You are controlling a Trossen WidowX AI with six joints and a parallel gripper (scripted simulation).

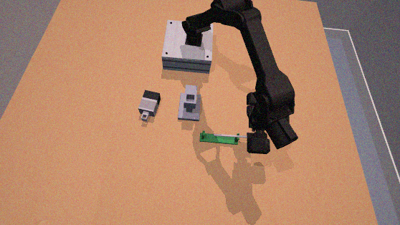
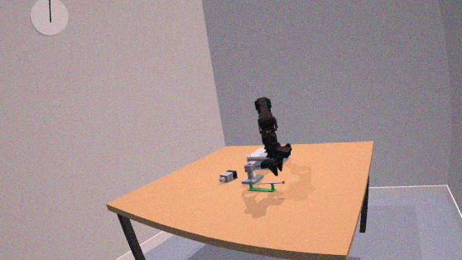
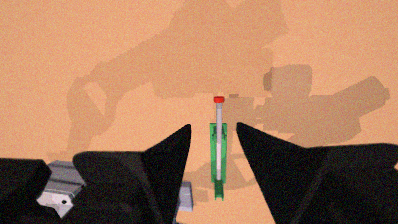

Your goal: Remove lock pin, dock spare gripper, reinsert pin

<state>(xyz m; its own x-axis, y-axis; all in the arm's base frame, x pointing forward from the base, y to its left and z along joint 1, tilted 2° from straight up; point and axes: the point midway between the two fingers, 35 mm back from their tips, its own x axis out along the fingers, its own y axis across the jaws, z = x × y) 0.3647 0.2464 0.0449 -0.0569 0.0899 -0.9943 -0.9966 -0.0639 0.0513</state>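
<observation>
Right now the green mount is 10 mm ahead of my gripper tip, 100 mm to the right of it and 60 mm below it. The rest, counted from my gripper tip: spare gripper 60 mm behind, 370 mm to the right, 70 mm below.
</observation>
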